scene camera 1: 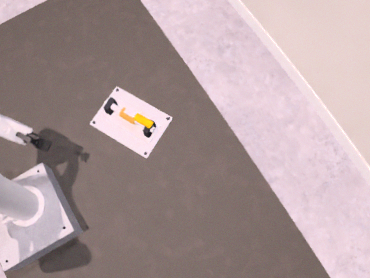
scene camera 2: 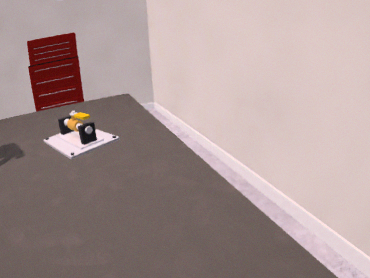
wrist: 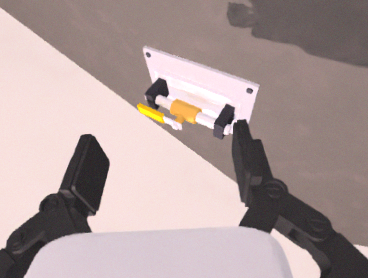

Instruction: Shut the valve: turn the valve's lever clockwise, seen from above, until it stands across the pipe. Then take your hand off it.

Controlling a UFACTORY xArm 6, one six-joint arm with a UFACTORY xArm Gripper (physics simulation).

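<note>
The valve's yellow lever (scene camera 1: 144, 120) (scene camera 2: 81, 115) (wrist: 150, 113) lies along the pipe, above it, reaching from the orange valve body (scene camera 1: 127, 116) (scene camera 2: 74, 124) (wrist: 185, 111) toward one black end bracket (scene camera 1: 149, 130) (scene camera 2: 87, 133) (wrist: 157, 91). The valve is mounted on a white plate (scene camera 1: 120, 133) (scene camera 2: 62, 146) (wrist: 200, 71). My gripper (scene camera 1: 44, 143) (wrist: 165, 141) is open and empty. In scene camera 1 it is left of the plate, apart from the valve. In the wrist view the valve shows beyond the fingertips. The gripper does not show in scene camera 2.
The plate rests on the dark table top (scene camera 1: 200, 200) (scene camera 2: 175, 215) (wrist: 305, 165). The arm's grey base block (scene camera 1: 55, 210) stands at the lower left in scene camera 1. A red cabinet (scene camera 2: 56, 82) stands by the back wall, beyond the table's edge.
</note>
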